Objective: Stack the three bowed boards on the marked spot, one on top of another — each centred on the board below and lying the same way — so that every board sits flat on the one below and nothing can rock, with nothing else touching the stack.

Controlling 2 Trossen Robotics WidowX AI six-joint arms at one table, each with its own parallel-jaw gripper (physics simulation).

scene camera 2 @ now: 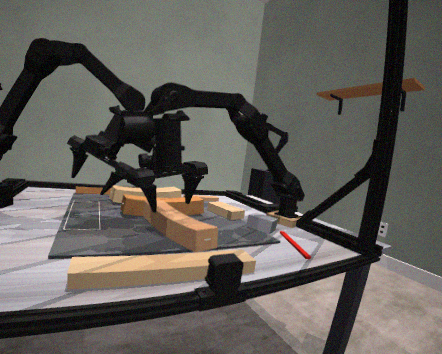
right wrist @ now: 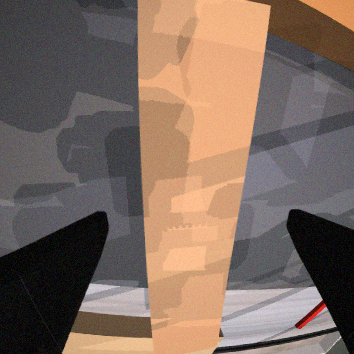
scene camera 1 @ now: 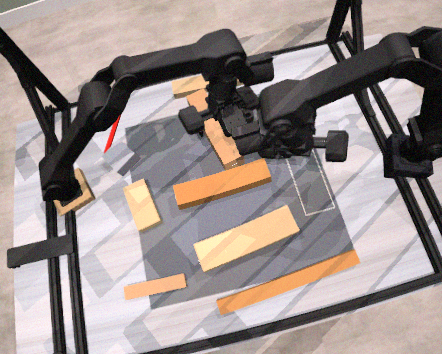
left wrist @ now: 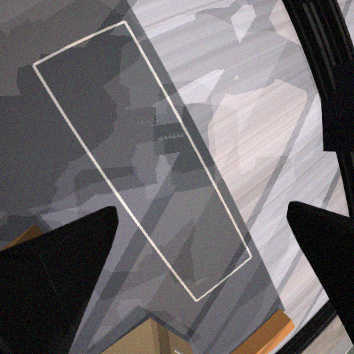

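Seen in the pictures: left gripper, fingertip midpoint: (scene camera 2: 86, 186) (scene camera 1: 309, 156) (left wrist: 202, 212); right gripper, fingertip midpoint: (scene camera 2: 171, 207) (right wrist: 198, 219) (scene camera 1: 217, 128); left arm's base, origin of the base link: (scene camera 1: 412, 153); right arm's base, origin of the base link: (scene camera 2: 286, 215) (scene camera 1: 68, 191).
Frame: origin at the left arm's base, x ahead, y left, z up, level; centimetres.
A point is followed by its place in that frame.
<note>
A tan bowed board (scene camera 1: 222, 142) {y 2.5, x 47.6, z -0.7 cm} (scene camera 2: 185, 232) {y -10.5, x 53.2, z -1.7 cm} (right wrist: 200, 150) {y 2.0, x 47.8, z -0.7 cm} lies on the mat. An orange bowed board (scene camera 1: 222, 186) {y 14.2, x 45.8, z -0.8 cm} (scene camera 2: 194, 205) {y 14.6, x 55.1, z -1.8 cm} lies crosswise near its end. A pale bowed board (scene camera 1: 247, 237) {y 25.5, x 38.3, z -0.9 cm} (scene camera 2: 167, 193) {y 26.2, x 45.5, z -1.4 cm} (left wrist: 132, 340) {y 18.0, x 31.7, z -3.5 cm} lies beyond the orange one in scene camera 2. The marked spot (scene camera 1: 320, 211) {y 16.2, x 21.3, z -5.1 cm} (scene camera 2: 100, 215) {y 4.4, x 30.5, z -5.1 cm} (left wrist: 223, 279) {y 16.3, x 21.5, z -5.1 cm} is a white outline with no board on it. My left gripper (scene camera 1: 293, 145) (scene camera 2: 90, 184) {y 5.1, x 26.1, z 2.0 cm} (left wrist: 202, 212) {y 5.1, x 26.1, z 2.0 cm} is open and empty, above the spot's area. My right gripper (scene camera 1: 220, 107) (scene camera 2: 171, 206) {y -0.6, x 49.4, z 0.5 cm} (right wrist: 198, 219) {y -0.6, x 49.4, z 0.5 cm} is open over the tan board; its fingers show on either side.
A pale bar (scene camera 1: 189, 86) {y -16.0, x 60.4, z -3.3 cm} (scene camera 2: 160, 270) {y -23.2, x 50.1, z -3.5 cm} lies behind the mat (scene camera 1: 172, 265) {y 34.1, x 55.3, z -5.2 cm} in scene camera 1. A long orange strip (scene camera 1: 287, 282) {y 34.1, x 28.2, z -3.3 cm}, a short strip (scene camera 1: 155, 286) {y 39.5, x 58.0, z -3.6 cm}, a pale block (scene camera 1: 142, 205) {y 21.1, x 65.2, z -2.4 cm}, a grey block (scene camera 2: 262, 222) {y 5.3, x 74.0, z -2.5 cm} and a red stick (scene camera 1: 112, 135) {y 1.4, x 80.5, z -5.1 cm} (scene camera 2: 295, 245) {y -3.9, x 80.4, z -5.2 cm} lie around. The grippers are close together.
</note>
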